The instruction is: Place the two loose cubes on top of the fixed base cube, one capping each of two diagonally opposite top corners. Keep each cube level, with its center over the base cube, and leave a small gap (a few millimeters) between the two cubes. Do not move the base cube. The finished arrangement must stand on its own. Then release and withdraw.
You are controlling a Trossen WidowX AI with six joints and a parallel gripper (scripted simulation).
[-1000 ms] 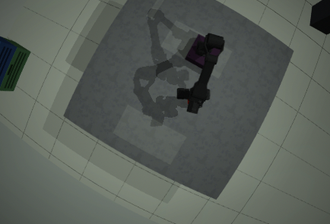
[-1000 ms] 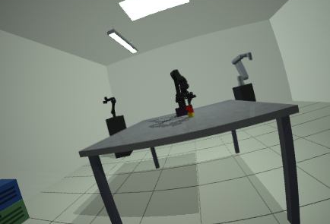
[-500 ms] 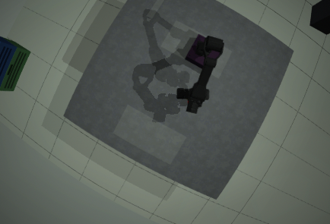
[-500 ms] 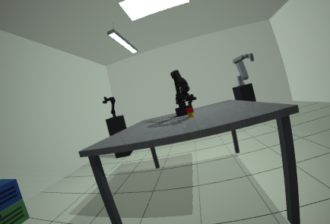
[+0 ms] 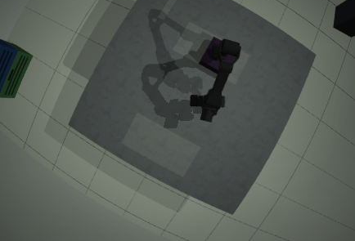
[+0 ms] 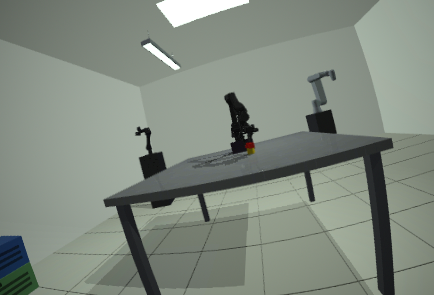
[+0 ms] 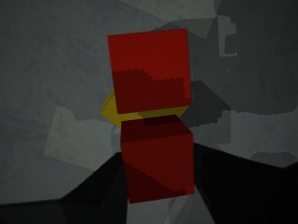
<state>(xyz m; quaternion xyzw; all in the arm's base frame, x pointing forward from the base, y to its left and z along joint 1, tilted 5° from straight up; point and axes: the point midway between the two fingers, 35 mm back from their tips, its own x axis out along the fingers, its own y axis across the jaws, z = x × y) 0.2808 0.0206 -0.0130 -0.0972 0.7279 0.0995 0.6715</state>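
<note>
Right now my gripper tip is 40 mm above the yellow cube, 20 mm short of it and 10 mm to the right of it.
</note>
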